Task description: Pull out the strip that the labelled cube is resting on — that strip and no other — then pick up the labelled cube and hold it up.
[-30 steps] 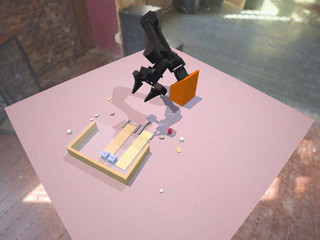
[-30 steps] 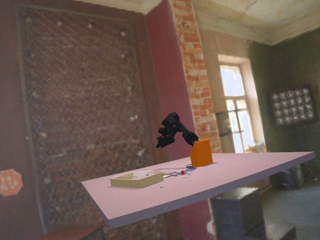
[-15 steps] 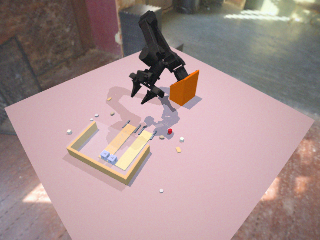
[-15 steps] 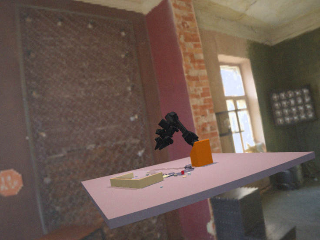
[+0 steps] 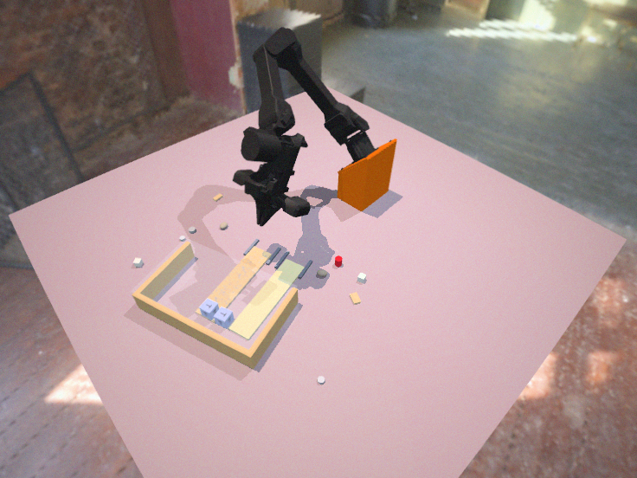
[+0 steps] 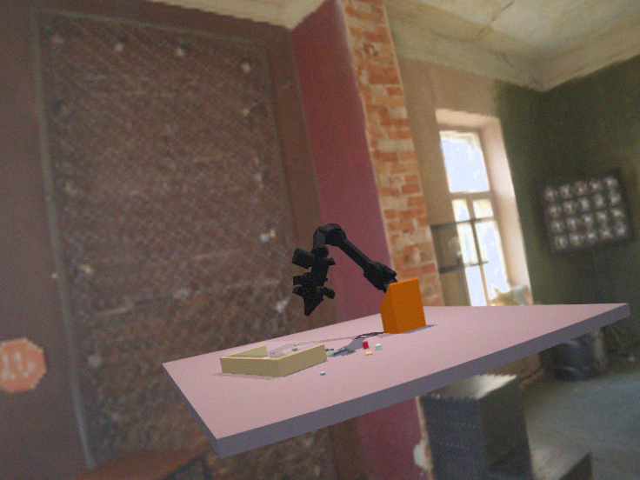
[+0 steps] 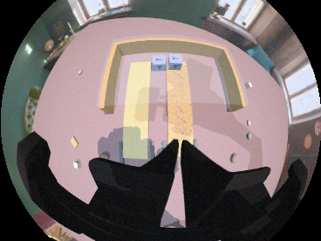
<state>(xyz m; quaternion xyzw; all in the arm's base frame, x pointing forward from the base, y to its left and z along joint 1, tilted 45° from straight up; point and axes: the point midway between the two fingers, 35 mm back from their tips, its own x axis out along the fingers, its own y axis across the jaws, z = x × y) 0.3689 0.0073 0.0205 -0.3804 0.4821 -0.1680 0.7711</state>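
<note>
Right now my gripper tip is 90 mm short of the speckled strip, 10 mm to the left of it and 140 mm above it. From my gripper tip the other things lie so: tan chip (70 mm behind, 240 mm to the left, 140 mm below); red cylinder (130 mm behind, 140 mm to the left, 130 mm below).
</note>
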